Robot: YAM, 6 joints.
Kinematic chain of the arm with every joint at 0, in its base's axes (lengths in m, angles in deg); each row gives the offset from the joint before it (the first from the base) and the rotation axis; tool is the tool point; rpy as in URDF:
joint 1: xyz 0 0 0.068 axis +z
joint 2: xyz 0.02 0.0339 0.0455 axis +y
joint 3: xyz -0.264 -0.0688 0 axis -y
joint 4: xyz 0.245 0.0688 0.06 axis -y
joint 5: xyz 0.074 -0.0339 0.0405 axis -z
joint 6: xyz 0.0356 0 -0.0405 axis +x
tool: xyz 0 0 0 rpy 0 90 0
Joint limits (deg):
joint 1: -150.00..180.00
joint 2: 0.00..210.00
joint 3: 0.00..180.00
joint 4: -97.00..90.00
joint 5: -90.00..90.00
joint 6: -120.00..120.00
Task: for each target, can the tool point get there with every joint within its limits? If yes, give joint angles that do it. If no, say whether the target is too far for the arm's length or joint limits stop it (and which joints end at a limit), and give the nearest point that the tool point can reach.
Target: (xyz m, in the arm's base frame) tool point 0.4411 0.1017 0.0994
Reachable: yes | joints 12.92 138.60 106.55 -60.49 -0.85 -98.74
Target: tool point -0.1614 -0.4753 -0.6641
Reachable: no: too far | nearest point -0.1224 -0.3606 -0.3553 | short by 0.332 m
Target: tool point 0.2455 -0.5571 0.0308
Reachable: yes | joints -68.06 185.88 148.91 61.94 -33.30 -61.31
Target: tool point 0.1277 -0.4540 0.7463
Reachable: no: too far | nearest point 0.1039 -0.3692 0.6229 | short by 0.152 m
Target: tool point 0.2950 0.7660 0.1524
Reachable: no: too far | nearest point 0.2318 0.6020 0.1439 | short by 0.176 m
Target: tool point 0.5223 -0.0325 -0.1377
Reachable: yes | joints -7.24 182.82 121.65 23.42 -70.62 77.67
